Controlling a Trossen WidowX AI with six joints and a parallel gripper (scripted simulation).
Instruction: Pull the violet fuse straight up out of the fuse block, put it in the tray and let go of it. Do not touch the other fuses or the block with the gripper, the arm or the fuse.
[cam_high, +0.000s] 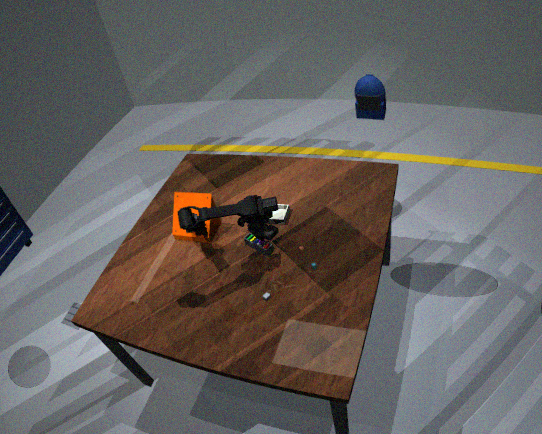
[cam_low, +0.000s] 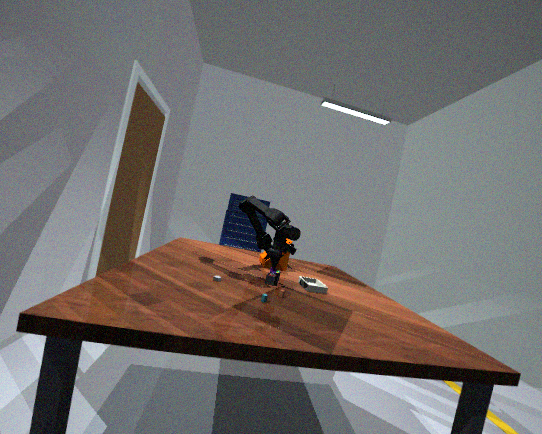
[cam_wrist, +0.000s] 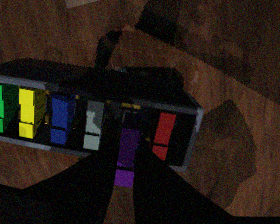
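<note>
The tray lies 220 mm to the left of my gripper tip and 60 mm below it. From my gripper tip the other things lie so: teal fuse 230 mm ahead, 100 mm to the right, 50 mm below; then orange fuse 170 mm ahead, 50 mm below, 10 mm to the right.
</note>
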